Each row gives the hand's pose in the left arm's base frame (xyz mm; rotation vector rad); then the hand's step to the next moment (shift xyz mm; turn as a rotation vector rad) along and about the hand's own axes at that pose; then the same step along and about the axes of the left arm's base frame.
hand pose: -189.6 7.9 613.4 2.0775 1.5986 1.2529
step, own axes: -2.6 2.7 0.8 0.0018 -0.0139 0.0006
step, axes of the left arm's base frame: 2.3 -3.1 0.0 -0.0089 0.0070 -0.0083
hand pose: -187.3 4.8 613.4 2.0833 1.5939 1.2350
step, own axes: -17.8 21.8 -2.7 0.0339 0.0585 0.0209
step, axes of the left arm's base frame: 11.9 -24.6 7.1 0.0565 0.0140 0.0402
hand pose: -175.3 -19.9 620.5 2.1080 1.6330 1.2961
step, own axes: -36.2 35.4 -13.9 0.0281 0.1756 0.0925
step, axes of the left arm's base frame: 14.2 -49.4 10.9 0.1895 -0.0105 0.0645
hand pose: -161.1 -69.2 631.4 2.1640 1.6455 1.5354
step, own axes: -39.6 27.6 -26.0 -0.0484 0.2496 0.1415
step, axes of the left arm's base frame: 3.5 -54.7 1.5 0.2797 -0.0753 0.0272
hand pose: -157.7 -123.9 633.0 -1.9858 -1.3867 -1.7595
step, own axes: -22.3 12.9 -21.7 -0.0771 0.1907 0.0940
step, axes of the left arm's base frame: -3.8 -32.8 -6.5 0.2083 -0.0876 -0.0088
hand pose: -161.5 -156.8 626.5 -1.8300 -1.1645 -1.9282
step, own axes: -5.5 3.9 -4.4 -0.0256 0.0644 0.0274
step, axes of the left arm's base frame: 0.4 -7.4 -3.2 0.0671 -0.0324 -0.0021
